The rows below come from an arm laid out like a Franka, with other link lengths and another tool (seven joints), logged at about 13 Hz.
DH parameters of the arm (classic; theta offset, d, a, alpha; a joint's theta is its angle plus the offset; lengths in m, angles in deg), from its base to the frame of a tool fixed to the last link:
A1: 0 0.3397 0 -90
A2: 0 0 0 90
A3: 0 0.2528 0.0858 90
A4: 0 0 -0.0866 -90
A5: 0 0.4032 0 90
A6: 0 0 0.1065 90
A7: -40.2 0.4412 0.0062 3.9
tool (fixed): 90 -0.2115 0 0
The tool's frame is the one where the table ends.
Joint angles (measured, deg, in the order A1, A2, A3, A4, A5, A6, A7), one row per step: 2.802 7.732 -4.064 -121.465 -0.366 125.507 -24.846; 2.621 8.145 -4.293 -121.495 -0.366 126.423 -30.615; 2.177 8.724 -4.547 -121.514 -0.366 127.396 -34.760; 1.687 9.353 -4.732 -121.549 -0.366 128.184 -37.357; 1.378 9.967 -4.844 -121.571 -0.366 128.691 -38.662; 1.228 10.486 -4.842 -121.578 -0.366 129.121 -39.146; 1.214 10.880 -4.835 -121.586 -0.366 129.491 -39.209; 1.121 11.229 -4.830 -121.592 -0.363 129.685 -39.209; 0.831 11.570 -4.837 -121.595 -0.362 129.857 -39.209
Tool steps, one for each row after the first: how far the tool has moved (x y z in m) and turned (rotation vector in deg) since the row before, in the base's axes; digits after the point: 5 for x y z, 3 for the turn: 0.00210 -0.00287 -0.00279 0.278 -0.395 5.364; 0.00159 -0.00640 -0.00428 0.129 -0.316 3.459; 0.00041 -0.00658 -0.00529 0.045 -0.084 1.934; -0.00054 -0.00422 -0.00557 0.004 0.150 0.893; -0.00027 -0.00153 -0.00463 -0.010 0.105 0.344; 0.00001 -0.00015 -0.00345 -0.025 0.034 0.063; -0.00061 -0.00097 -0.00330 -0.015 0.161 -0.086; -0.00081 -0.00315 -0.00324 -0.017 0.172 -0.294
